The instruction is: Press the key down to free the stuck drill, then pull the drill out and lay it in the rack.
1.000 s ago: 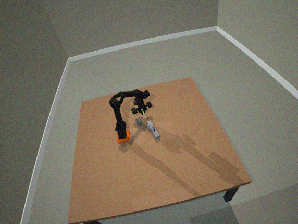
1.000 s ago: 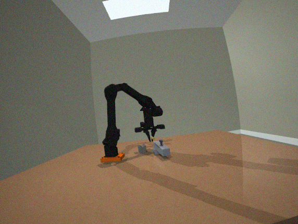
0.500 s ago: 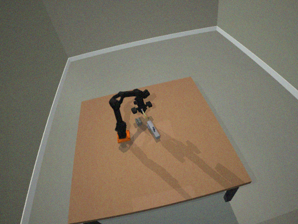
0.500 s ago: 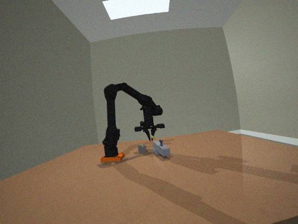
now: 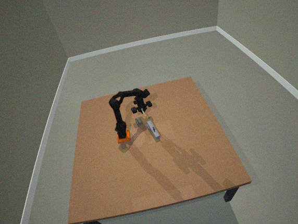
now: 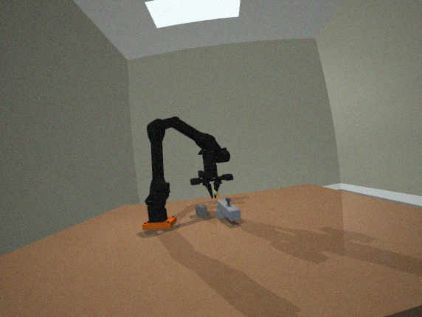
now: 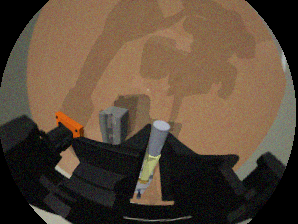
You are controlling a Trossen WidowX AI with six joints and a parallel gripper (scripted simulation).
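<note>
The rack is 5 cm behind my gripper tip, 6 cm to the right of it and 4 cm below it. From my gripper tip the other things lie so: blue key: 8 cm ahead, 21 cm to the right, 1 cm below; light grey-blue block: 7 cm ahead, 19 cm to the right, 2 cm below; drill: 1 cm ahead, 4 cm to the right, 3 cm above.
</note>
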